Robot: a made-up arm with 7 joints.
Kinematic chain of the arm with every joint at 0, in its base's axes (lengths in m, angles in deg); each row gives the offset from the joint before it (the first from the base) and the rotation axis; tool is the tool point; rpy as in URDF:
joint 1: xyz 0 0 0.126 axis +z
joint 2: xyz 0 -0.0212 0.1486 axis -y
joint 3: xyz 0 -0.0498 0.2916 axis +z
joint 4: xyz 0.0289 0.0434 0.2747 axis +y
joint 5: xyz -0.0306 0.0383 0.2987 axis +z
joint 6: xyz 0 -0.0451 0.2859 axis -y
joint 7: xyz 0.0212 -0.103 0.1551 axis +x
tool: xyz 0 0 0 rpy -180 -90 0
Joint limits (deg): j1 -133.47..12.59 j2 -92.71..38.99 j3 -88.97..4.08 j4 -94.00..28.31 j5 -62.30..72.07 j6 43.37..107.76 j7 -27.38..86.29
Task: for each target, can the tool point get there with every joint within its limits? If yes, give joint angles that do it. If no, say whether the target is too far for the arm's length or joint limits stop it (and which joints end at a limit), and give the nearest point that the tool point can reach.
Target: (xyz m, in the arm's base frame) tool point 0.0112 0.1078 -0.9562
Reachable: no: joint limits stop it (at a limit: joint 1, joint 2, joint 3, joint 4, joint 5, joint 6) | nearest point 0.1843 0.4946 0.1207 | short by 1.157 m
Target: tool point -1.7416 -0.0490 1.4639
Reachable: no: too far | nearest point -0.9940 -0.0280 1.0730 | short by 0.844 m
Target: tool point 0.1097 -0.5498 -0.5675
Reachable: no: joint limits stop it (at a limit: joint 2, joint 3, joint 4, joint 5, joint 6) | nearest point 0.1999 -1.0017 -0.1292 | short by 0.636 m
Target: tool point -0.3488 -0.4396 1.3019
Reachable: yes | joints -116.76 -33.16 -16.47 6.78 1.18 100.71 62.74
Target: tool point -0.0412 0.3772 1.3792
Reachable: yes | joints -72.46 13.79 -73.35 0.27 -4.97 94.24 16.00
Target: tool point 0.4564 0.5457 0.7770
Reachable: yes | joints -76.26 18.25 -66.94 -69.28 -34.84 57.67 13.26
